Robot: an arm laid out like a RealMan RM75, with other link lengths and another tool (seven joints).
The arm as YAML. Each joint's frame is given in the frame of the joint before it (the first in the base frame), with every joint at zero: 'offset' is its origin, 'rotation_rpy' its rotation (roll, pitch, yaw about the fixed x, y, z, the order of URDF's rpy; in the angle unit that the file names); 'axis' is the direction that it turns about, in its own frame. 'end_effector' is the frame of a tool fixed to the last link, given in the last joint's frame.
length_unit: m
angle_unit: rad
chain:
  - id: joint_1
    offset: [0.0, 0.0, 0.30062]
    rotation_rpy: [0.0, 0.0, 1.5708]
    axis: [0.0, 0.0, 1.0]
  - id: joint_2
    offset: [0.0, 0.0, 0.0]
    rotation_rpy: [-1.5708, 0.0, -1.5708]
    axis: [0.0, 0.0, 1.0]
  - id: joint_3
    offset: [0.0, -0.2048, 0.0]
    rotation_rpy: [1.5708, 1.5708, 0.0]
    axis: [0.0, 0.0, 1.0]
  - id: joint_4
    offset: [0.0, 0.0, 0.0]
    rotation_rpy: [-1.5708, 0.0, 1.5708]
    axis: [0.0, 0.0, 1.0]
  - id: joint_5
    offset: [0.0, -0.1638, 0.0]
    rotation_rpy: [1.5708, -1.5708, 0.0]
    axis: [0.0, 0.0, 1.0]
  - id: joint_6
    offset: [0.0, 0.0, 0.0]
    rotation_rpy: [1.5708, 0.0, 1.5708]
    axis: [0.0, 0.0, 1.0]
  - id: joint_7
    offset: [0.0, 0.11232, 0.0]
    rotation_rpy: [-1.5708, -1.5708, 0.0]
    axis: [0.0, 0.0, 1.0]
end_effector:
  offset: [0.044, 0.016, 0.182]
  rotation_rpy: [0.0, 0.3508, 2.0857]
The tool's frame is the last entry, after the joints.
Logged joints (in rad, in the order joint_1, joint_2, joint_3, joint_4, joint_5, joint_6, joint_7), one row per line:
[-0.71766 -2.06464 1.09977 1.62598 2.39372 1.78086 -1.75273]
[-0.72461 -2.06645 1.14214 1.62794 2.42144 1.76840 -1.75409]
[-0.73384 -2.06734 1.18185 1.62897 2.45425 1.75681 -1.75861]
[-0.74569 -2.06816 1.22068 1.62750 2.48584 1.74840 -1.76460]
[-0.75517 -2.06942 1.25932 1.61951 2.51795 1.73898 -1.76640]
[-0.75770 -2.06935 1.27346 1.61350 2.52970 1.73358 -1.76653]
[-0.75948 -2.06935 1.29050 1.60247 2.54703 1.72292 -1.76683]
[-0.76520 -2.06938 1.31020 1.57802 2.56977 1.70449 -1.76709]
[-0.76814 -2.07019 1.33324 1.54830 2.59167 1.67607 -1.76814]
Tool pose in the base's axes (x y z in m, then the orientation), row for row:
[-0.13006 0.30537 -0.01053 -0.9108 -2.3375 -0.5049]
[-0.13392 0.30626 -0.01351 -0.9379 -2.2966 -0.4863]
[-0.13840 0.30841 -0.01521 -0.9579 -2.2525 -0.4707]
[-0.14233 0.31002 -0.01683 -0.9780 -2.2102 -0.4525]
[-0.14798 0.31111 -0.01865 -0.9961 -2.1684 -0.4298]
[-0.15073 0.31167 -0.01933 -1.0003 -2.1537 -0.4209]
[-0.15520 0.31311 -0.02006 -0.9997 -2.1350 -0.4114]
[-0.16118 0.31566 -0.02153 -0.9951 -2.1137 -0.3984]
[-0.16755 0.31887 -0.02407 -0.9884 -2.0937 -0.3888]
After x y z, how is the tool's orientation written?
As a rotation vector, in radians.
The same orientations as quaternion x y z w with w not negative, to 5 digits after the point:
[-0.34093 -0.87497 -0.18899 0.28720]
[-0.35369 -0.86606 -0.18339 0.30203]
[-0.36424 -0.85652 -0.17899 0.31885]
[-0.37479 -0.84700 -0.17341 0.33475]
[-0.38471 -0.83747 -0.16600 0.35085]
[-0.38746 -0.83421 -0.16303 0.35691]
[-0.38883 -0.83040 -0.16001 0.36558]
[-0.38902 -0.82631 -0.15575 0.37632]
[-0.38827 -0.82247 -0.15273 0.38661]

